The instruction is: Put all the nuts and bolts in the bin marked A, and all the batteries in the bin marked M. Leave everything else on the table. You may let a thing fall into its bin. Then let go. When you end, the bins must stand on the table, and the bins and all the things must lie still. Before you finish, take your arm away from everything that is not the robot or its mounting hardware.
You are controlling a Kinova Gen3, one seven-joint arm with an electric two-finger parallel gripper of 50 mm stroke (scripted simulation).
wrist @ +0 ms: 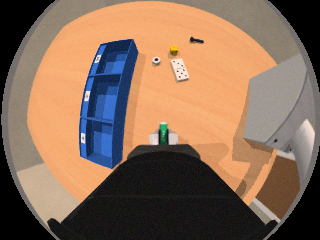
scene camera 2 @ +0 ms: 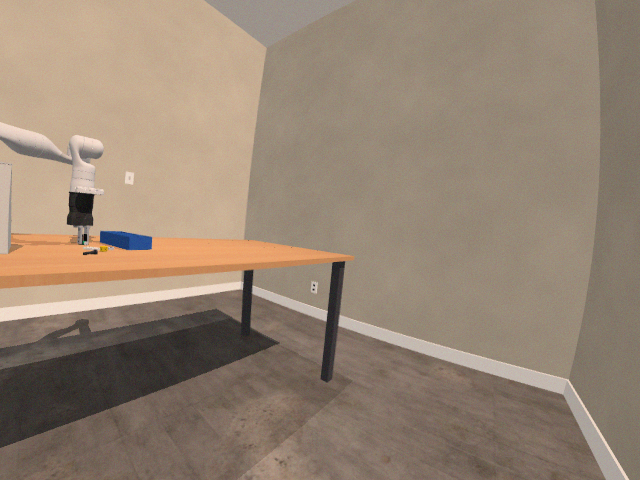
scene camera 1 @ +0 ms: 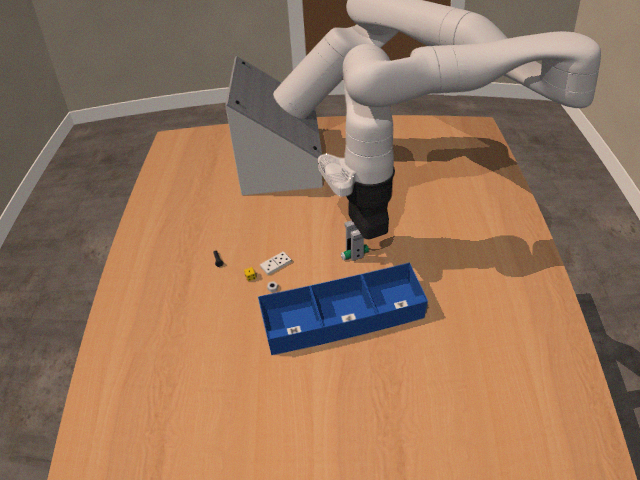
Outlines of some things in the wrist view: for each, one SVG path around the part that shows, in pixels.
My gripper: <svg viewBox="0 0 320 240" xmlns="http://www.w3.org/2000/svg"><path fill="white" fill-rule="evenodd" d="M61 222L65 228L82 240L246 240L265 225L221 177L201 160L200 154L191 145L178 144L178 134L173 133L171 129L167 129L167 144L169 134L169 145L160 145L160 129L150 133L149 145L138 145L128 154L128 160L121 163Z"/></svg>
A blue three-compartment bin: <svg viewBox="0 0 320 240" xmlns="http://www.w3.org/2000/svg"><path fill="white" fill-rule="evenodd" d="M134 39L100 44L87 76L81 102L79 119L80 157L113 169L123 160L127 104L139 53Z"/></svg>
